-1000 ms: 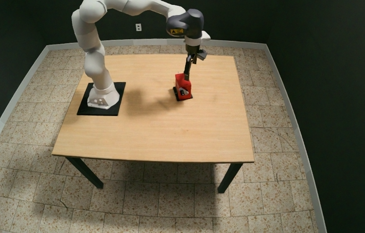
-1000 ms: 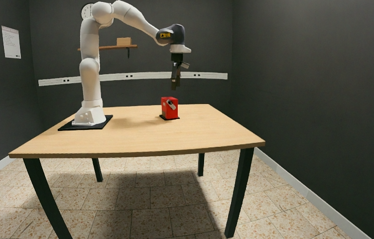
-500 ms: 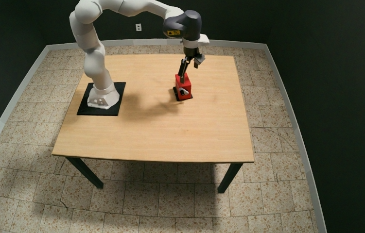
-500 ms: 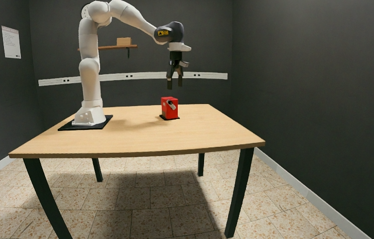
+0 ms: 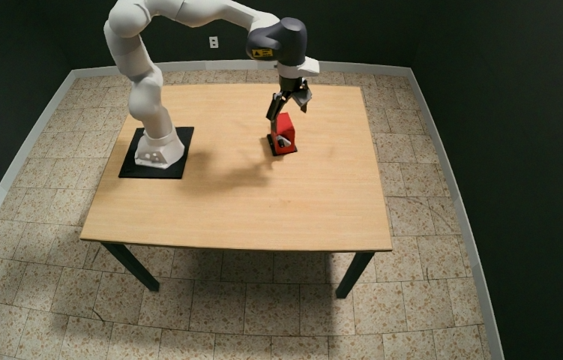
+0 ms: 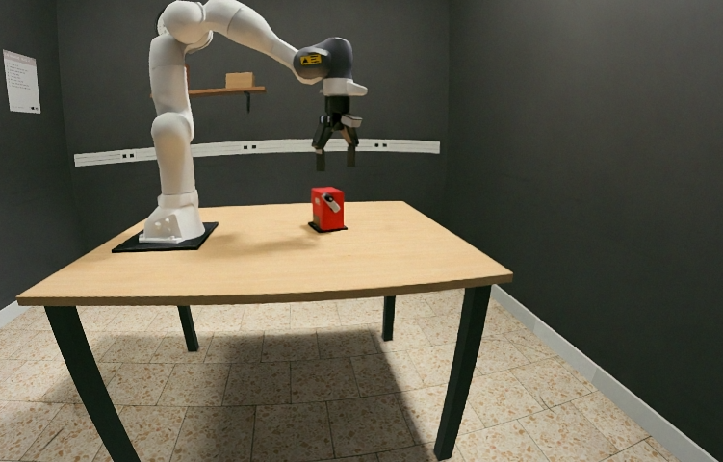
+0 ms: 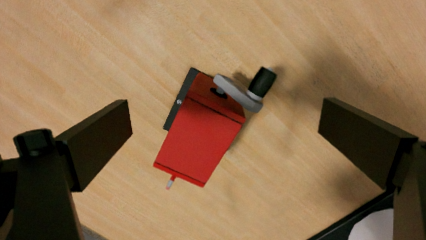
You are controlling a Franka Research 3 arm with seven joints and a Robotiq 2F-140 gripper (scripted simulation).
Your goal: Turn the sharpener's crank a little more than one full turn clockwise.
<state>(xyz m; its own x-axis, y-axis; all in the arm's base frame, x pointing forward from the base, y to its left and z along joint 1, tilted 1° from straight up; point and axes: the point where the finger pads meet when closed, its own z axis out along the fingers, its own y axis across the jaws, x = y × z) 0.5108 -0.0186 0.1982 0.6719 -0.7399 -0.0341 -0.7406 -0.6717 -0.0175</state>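
My gripper is now 110 mm above the crank, 20 mm to the left of it and 20 mm past it.
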